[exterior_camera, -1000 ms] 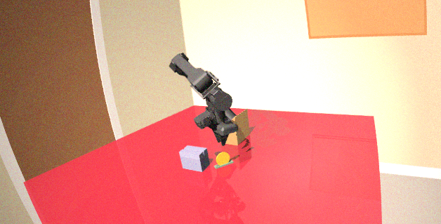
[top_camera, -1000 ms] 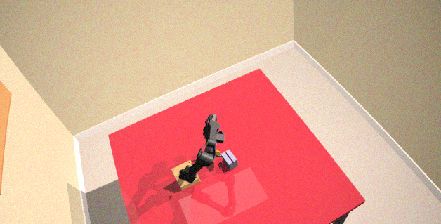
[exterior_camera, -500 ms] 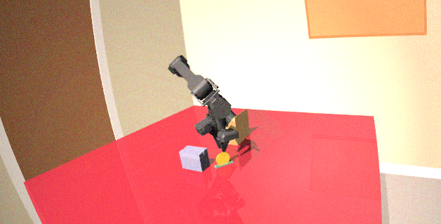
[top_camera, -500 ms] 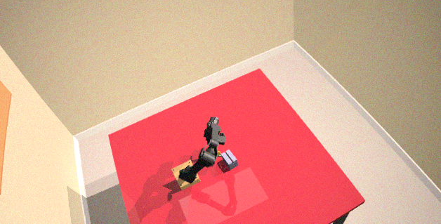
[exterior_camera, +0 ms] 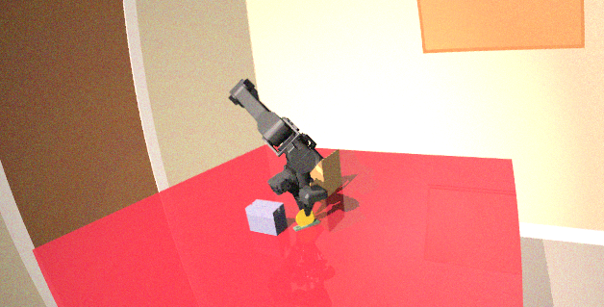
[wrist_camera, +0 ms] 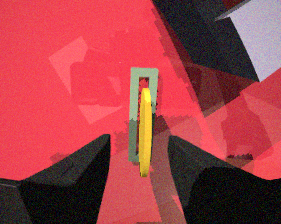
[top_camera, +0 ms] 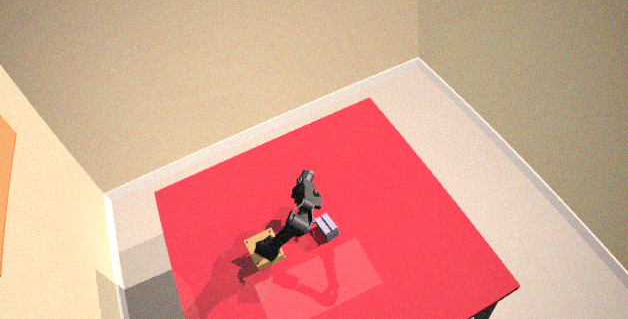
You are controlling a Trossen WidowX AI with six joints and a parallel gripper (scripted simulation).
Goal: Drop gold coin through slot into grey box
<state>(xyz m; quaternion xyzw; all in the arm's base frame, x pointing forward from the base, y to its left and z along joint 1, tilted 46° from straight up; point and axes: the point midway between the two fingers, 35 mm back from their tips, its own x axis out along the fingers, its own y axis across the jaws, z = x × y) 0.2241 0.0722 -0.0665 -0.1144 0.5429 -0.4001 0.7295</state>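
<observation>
My gripper tip is 10 mm above the gold coin.
</observation>
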